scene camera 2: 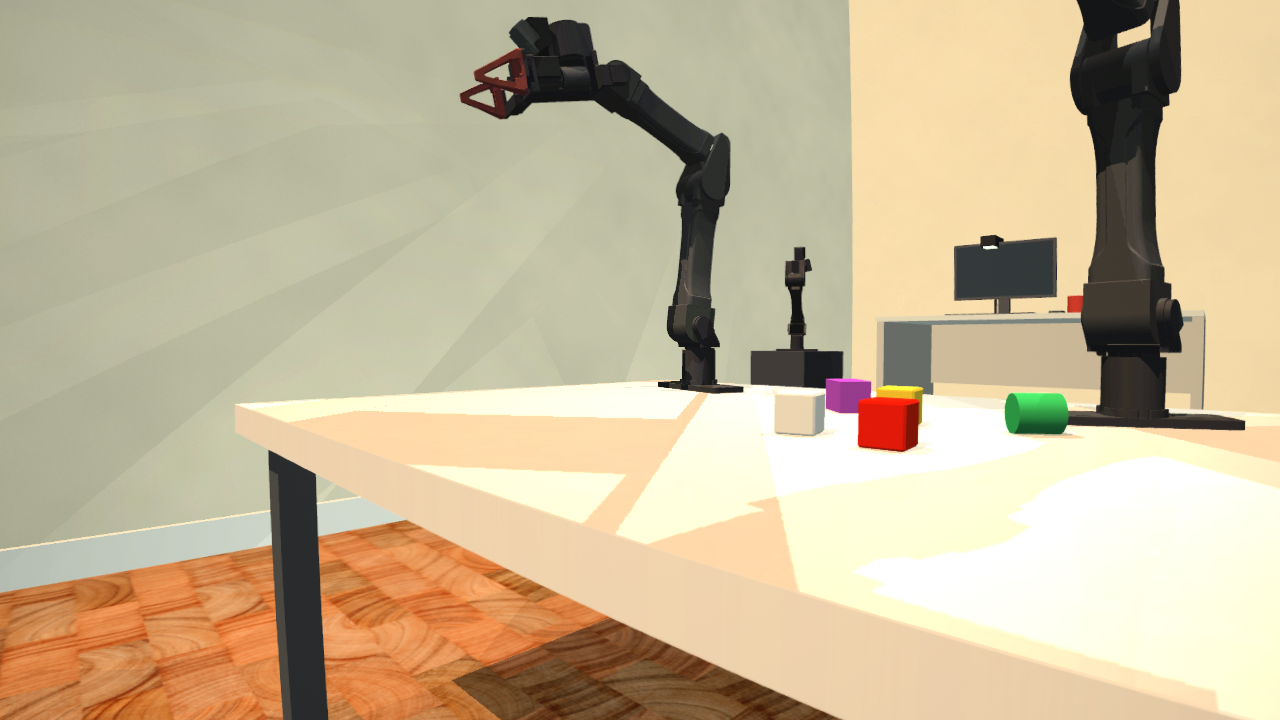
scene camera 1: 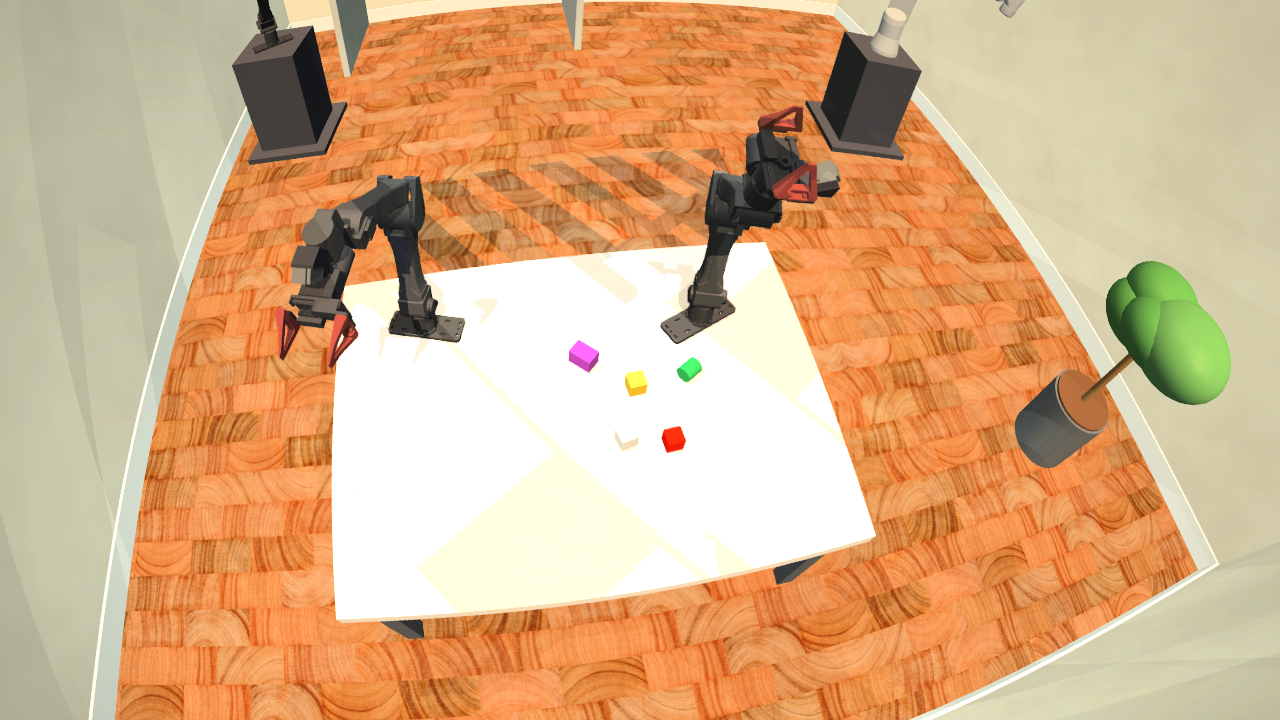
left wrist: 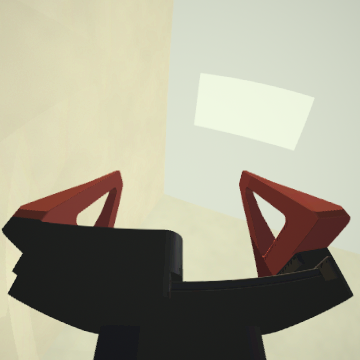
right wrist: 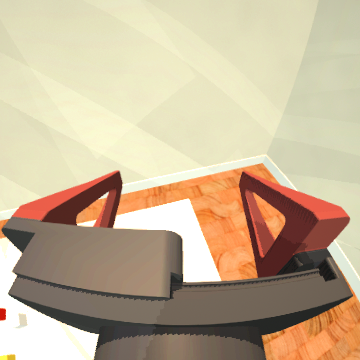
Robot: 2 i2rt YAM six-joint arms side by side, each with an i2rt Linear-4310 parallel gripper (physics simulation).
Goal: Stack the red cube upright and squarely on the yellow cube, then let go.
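Note:
The red cube (scene camera 1: 673, 439) (scene camera 2: 887, 424) (right wrist: 2, 314) sits flat on the table, apart from the yellow cube. The yellow cube (scene camera 1: 635, 383) (scene camera 2: 906, 393) (right wrist: 7, 357) also sits on the table; in scene camera 2 the red cube partly hides it. My left gripper (scene camera 1: 792, 150) (left wrist: 180, 176) is open and empty, raised high behind the table and far from both cubes; the cubes do not show in the left wrist view. My right gripper (scene camera 1: 308, 347) (scene camera 2: 465, 85) (right wrist: 180, 177) is open and empty, high up near the table's left edge in scene camera 1, far from both cubes.
A white cube (scene camera 1: 626, 438) (scene camera 2: 798, 412) (right wrist: 22, 320) lies beside the red cube. A purple block (scene camera 1: 583, 355) (scene camera 2: 847, 394) and a green cylinder (scene camera 1: 689, 368) (scene camera 2: 1035, 412) lie on either side of the yellow cube. All rest on the white table (scene camera 1: 447, 537) (scene camera 2: 537, 465).

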